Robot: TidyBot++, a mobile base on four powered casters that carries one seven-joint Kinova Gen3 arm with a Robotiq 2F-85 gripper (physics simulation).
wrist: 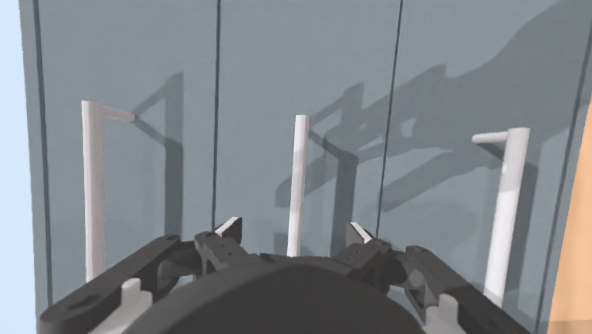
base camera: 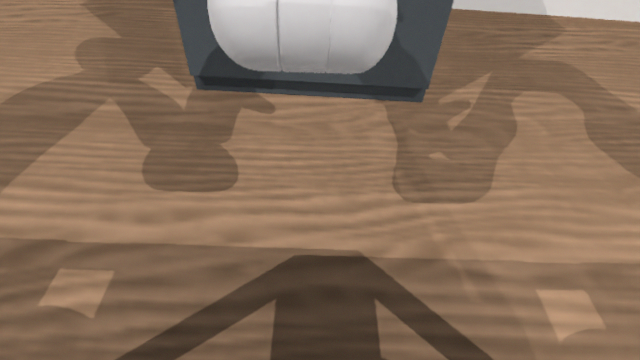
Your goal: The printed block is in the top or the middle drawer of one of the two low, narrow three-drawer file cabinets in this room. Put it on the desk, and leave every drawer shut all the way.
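Note:
A grey three-drawer file cabinet fills most of the wrist view, with its fronts side by side. The three fronts look flush, with thin dark seams between them. The middle drawer's white bar handle runs between the fingertips, apart from both. My gripper is open and empty, with one finger on each side of that handle. The other handles are at the left and right. The printed block, the desk and the second cabinet cannot be made out.
A white rounded part of my arm hangs before the cabinet in the base view. Arm shadows fall across the wooden floor and the drawer fronts. A pale wall shows at the top right of the base view. An orange-brown surface borders the cabinet in the wrist view.

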